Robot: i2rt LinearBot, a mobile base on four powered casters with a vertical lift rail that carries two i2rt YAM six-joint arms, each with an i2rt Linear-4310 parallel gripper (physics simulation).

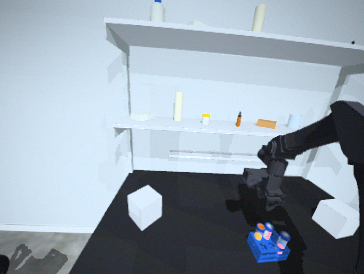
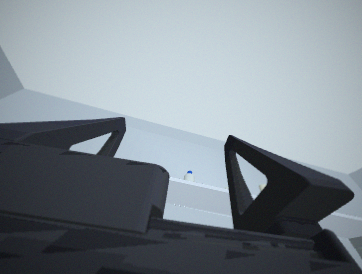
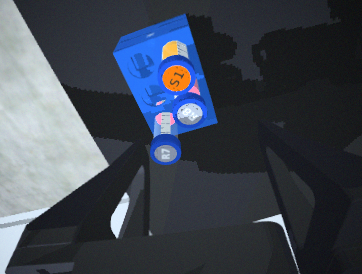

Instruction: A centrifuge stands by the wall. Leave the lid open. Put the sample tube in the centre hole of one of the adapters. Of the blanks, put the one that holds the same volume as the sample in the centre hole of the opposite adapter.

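Frame: origin at the left arm's base, x back, y right, z up, level; millimetres.
Seen in the pictures: left gripper, fingertip midpoint: (image 2: pixel 176 132); right gripper, fingertip midpoint: (image 1: pixel 263 204) (image 3: pixel 201 138).
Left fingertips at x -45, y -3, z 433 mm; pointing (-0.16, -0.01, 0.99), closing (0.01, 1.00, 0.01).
Note:
A point is followed by its place in that frame.
A blue rack (image 1: pixel 267 256) {x -294, y 701, z -190 mm} (image 3: pixel 135 51) {x -311, y 669, z -160 mm} stands on the black table with three blue-rimmed tubes. The sample tube S1 (image 1: pixel 261 227) {x -348, y 680, z -100 mm} (image 3: pixel 176 78) {x -352, y 680, z -99 mm} has an orange cap and orange liquid. The blank R8 (image 1: pixel 269 227) {x -352, y 716, z -100 mm} (image 3: pixel 190 113) {x -358, y 719, z -99 mm} stands beside it; the blank R7 (image 1: pixel 285 236) {x -315, y 759, z -98 mm} (image 3: pixel 165 151) {x -324, y 762, z -99 mm} stands at a corner. Both have grey caps and pink liquid; exact volumes are hard to read. My right gripper (image 3: pixel 201 138) {x -364, y 668, z 7 mm} is partly open and empty, above the table near the rack. My left gripper (image 2: pixel 176 132) {x -45, y -3, z 433 mm} is open and empty, facing the wall and shelves. The centrifuge does not show.
A white block (image 1: pixel 145 207) {x -391, y 175, z -93 mm} stands on the table's left, another white block (image 1: pixel 336 218) {x -450, y 1116, z -124 mm} at the right. Behind, a lower shelf (image 1: pixel 155 125) {x -614, y 166, z 237 mm} and an upper shelf (image 1: pixel 225 42) {x -728, y 496, z 675 mm} carry bottles and small containers. The right arm reaches in from the right.

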